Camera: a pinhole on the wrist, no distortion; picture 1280 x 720 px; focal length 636.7 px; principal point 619.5 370.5 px. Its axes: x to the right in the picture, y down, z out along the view. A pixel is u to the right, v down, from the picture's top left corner.
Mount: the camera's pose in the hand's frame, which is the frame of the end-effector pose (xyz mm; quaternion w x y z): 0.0 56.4 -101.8 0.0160 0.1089 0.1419 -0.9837
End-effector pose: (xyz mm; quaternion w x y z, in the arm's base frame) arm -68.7 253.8 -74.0 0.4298 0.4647 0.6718 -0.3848
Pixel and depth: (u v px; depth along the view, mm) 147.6 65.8 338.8
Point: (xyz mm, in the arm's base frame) 79.1 44.9 -346.2
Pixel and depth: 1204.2 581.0 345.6
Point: -111.9 -8.0 254.1
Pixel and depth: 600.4 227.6 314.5
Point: 24.1 49.2 -92.6
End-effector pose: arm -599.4 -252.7 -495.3 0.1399 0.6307 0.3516 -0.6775
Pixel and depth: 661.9 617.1 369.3
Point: -851.9 -274.0 -360.1
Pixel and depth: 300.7 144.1 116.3
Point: -587.9 -310.6 -544.0
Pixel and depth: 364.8 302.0 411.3
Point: -872.8 -438.5 -572.5
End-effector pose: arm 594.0 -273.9 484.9 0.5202 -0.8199 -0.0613 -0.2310
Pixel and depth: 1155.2 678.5 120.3
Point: 467.3 -266.1 468.9
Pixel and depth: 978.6 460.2 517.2
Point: 289.3 115.6 339.7
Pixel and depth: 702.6 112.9 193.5
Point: 588.1 -214.7 357.0
